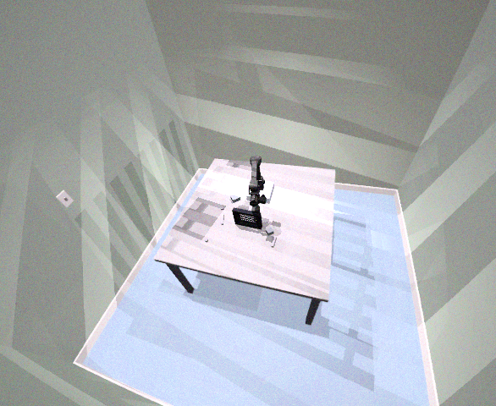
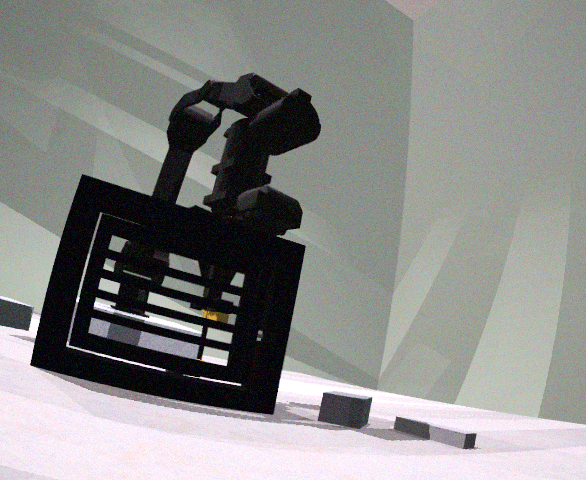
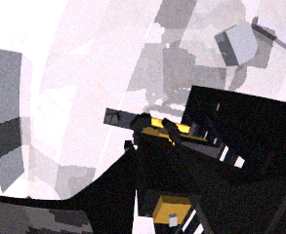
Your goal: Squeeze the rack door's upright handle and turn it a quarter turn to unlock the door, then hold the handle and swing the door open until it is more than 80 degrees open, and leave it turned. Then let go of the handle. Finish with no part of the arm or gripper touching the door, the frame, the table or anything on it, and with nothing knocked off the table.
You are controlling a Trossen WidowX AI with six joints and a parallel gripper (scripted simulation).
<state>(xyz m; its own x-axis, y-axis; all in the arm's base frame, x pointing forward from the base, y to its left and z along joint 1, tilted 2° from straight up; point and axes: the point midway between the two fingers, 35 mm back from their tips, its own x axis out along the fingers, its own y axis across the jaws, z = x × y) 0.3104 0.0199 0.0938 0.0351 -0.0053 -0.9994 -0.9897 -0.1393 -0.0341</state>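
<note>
The upright handle is 10 mm to the right of my gripper tip and 20 mm below it. Also, from my gripper tip: flat bar 210 mm ahead, 150 mm to the left, 110 mm below; block 120 mm ahead, 110 mm to the left, 100 mm below.
</note>
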